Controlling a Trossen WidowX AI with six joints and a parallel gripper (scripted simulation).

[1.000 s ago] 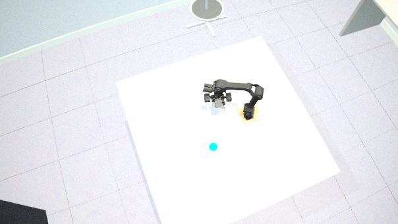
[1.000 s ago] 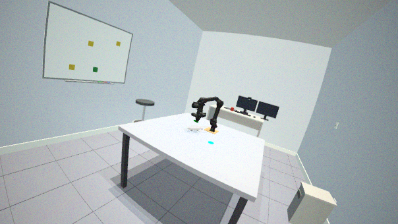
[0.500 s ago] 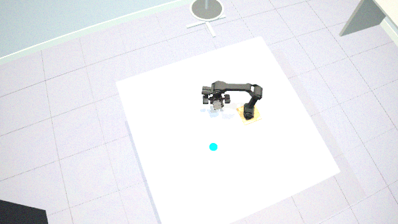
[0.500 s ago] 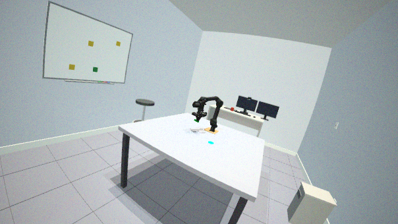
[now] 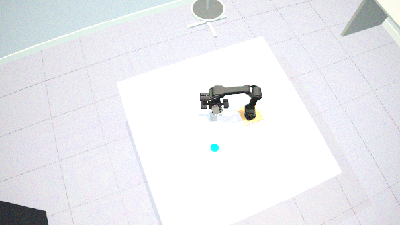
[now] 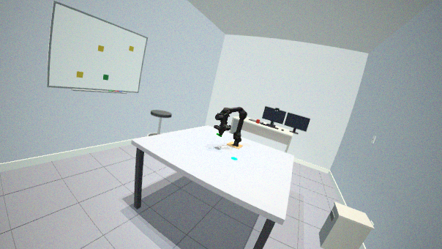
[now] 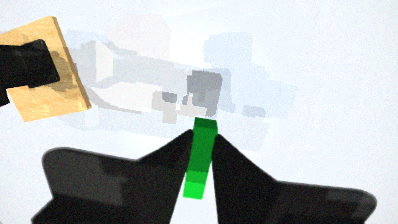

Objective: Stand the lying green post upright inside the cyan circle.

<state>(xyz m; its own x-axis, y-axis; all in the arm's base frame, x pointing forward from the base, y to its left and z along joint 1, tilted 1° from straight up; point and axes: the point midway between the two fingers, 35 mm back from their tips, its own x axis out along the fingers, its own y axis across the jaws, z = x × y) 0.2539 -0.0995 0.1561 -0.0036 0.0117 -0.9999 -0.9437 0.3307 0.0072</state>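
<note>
Now: gripper tip 22 cm to the right of the cyan circle, 14 cm above it and 8 cm short of it. Also, from my gripper tip: green post (2 cm to the right, 1 cm behind).
</note>
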